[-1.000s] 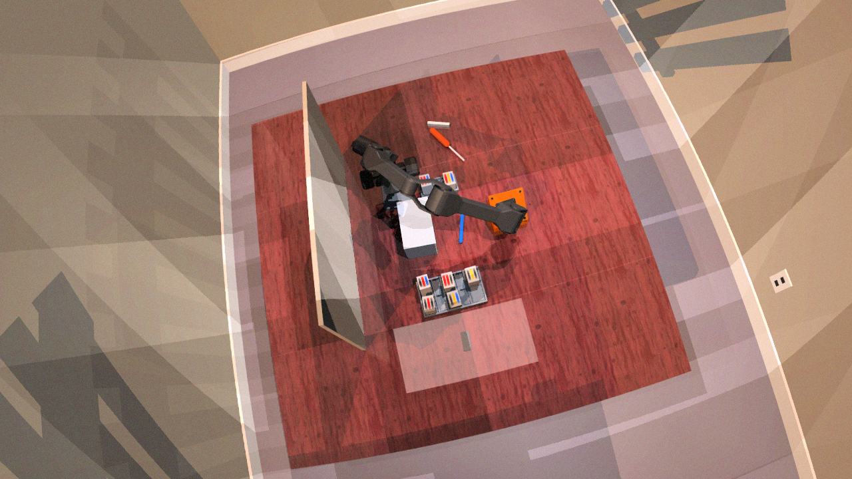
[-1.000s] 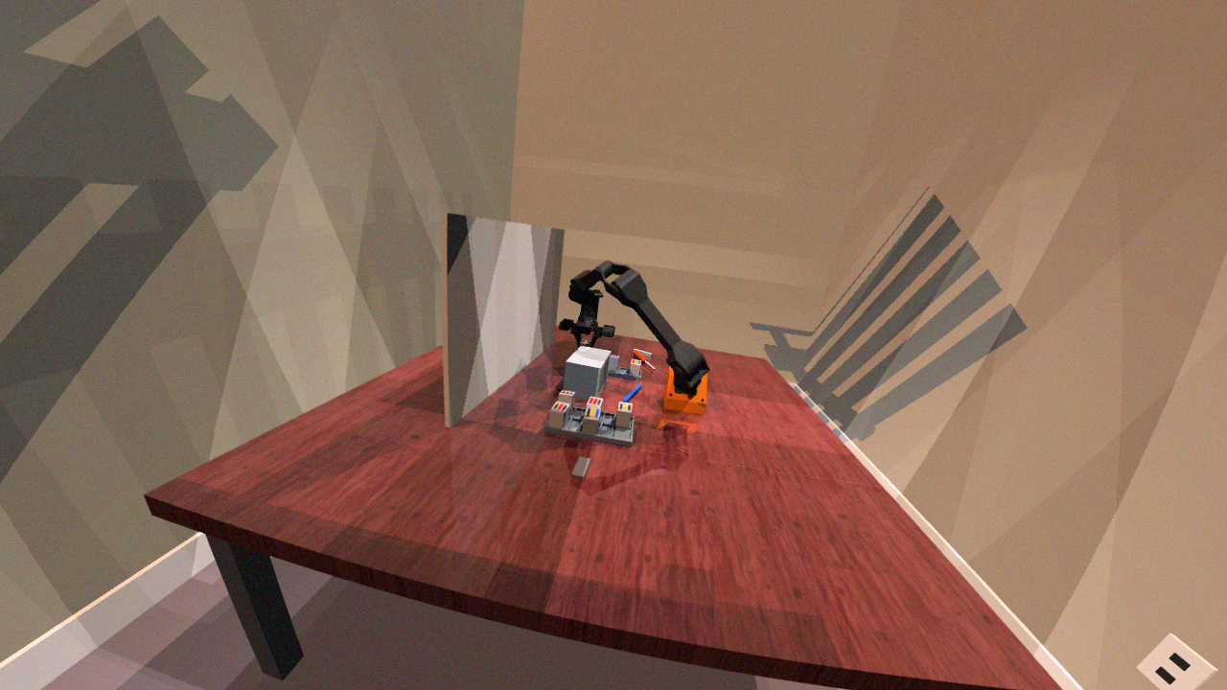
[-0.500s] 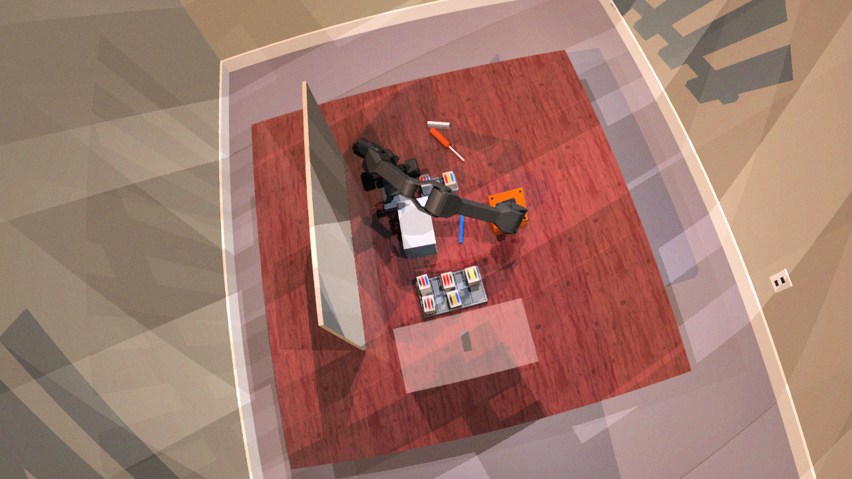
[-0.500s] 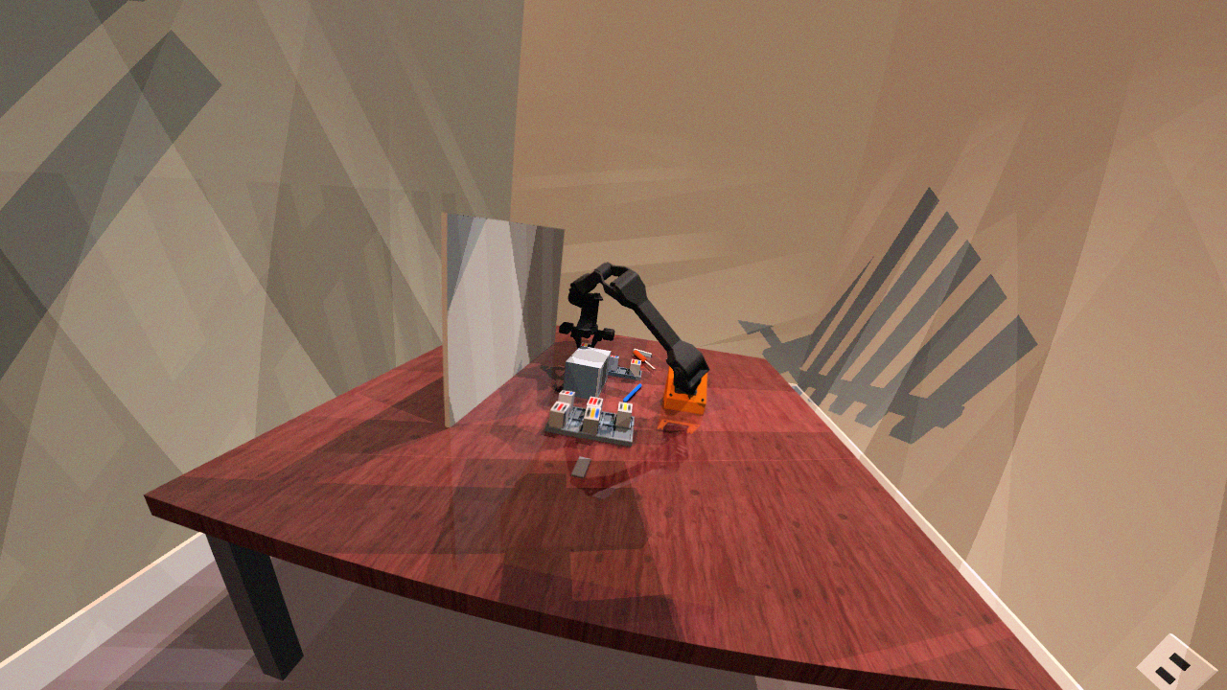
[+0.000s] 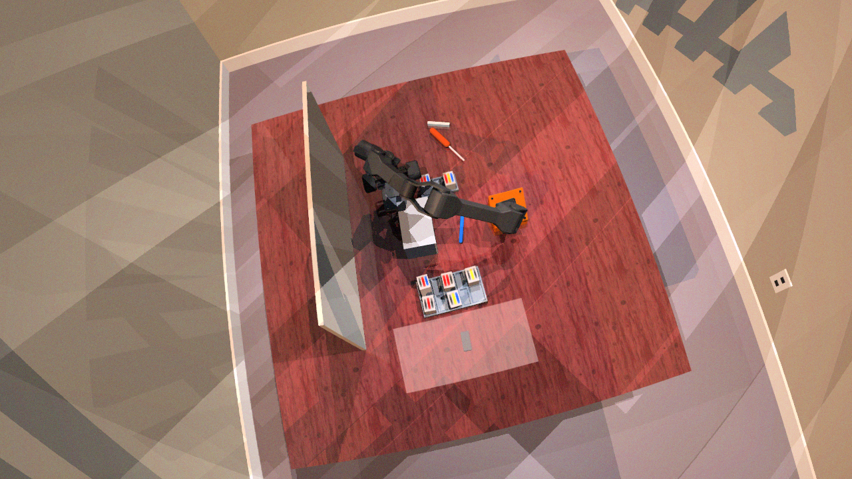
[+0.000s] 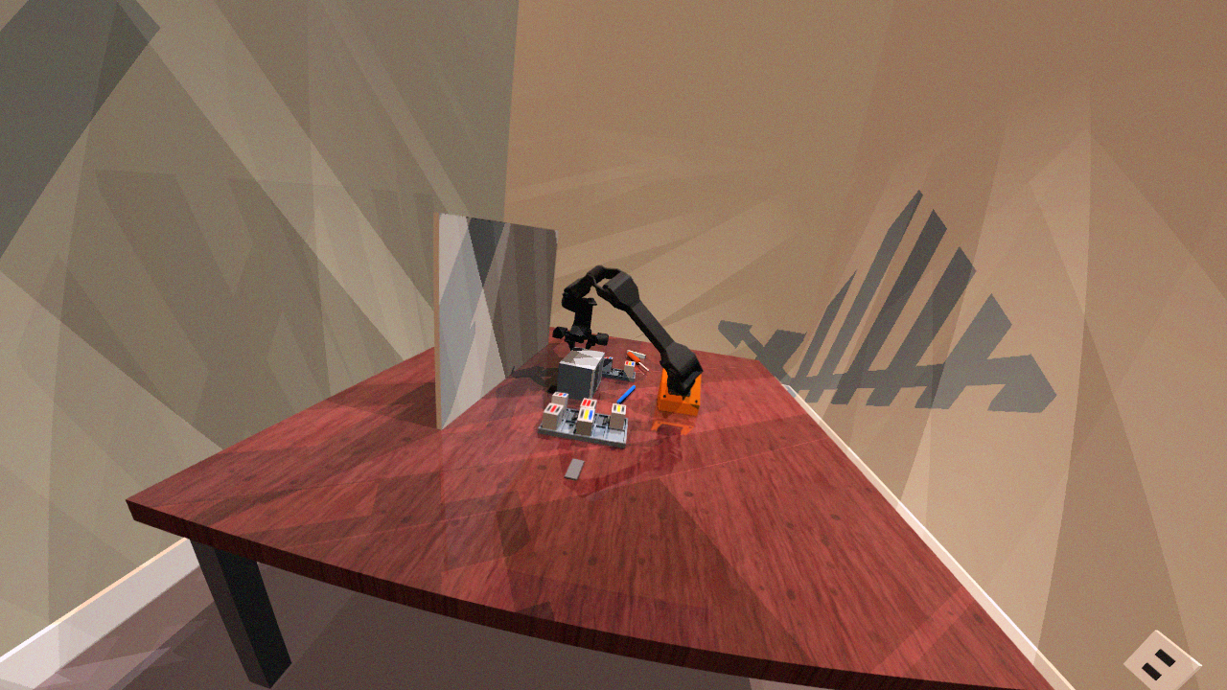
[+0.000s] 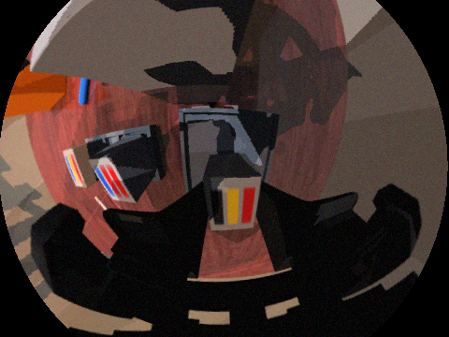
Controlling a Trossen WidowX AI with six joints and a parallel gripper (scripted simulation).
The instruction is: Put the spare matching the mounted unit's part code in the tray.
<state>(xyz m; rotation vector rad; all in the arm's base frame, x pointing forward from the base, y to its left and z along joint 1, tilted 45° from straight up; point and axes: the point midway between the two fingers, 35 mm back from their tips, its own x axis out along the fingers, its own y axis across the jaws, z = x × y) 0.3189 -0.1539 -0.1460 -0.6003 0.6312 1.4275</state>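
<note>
My gripper tip is now 20 mm below the spare block. The rest, counted from my gripper tip: blue pen 180 mm to the left, 170 mm behind, 20 mm below; then mounted unit 180 mm to the left, 30 mm behind, 20 mm above; then grey tray 20 mm below.
</note>
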